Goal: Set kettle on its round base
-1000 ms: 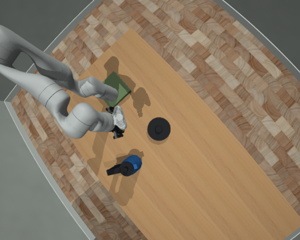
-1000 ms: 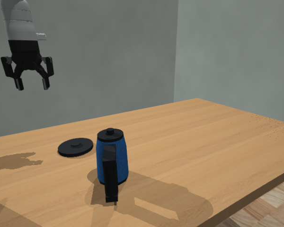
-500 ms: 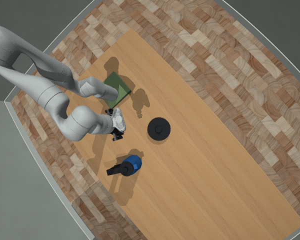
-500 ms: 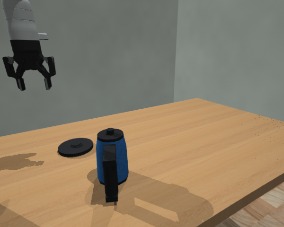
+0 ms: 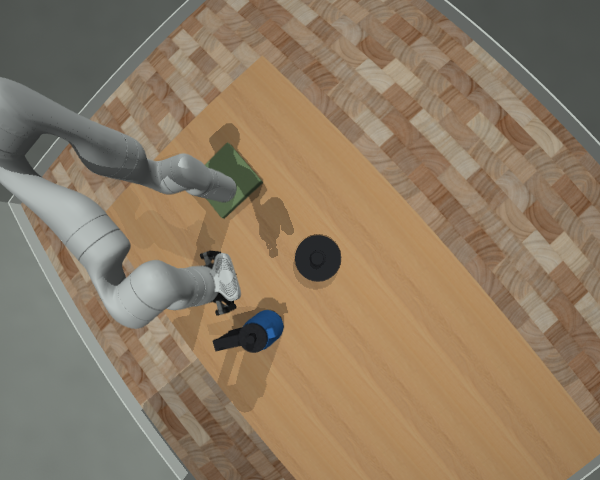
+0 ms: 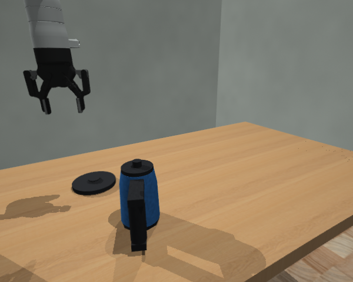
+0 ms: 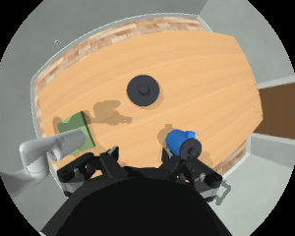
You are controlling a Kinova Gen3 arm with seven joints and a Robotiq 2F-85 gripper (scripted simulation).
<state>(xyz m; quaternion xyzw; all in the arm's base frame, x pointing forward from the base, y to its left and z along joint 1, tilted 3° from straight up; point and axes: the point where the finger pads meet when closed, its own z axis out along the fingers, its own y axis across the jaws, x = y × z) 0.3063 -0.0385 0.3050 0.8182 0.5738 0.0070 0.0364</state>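
The blue kettle is 230 mm below my hand, 140 mm to the right of it and 130 mm ahead of it. The rest, counted from my hand: black round base (300 mm below, 170 mm to the left, 60 mm ahead).
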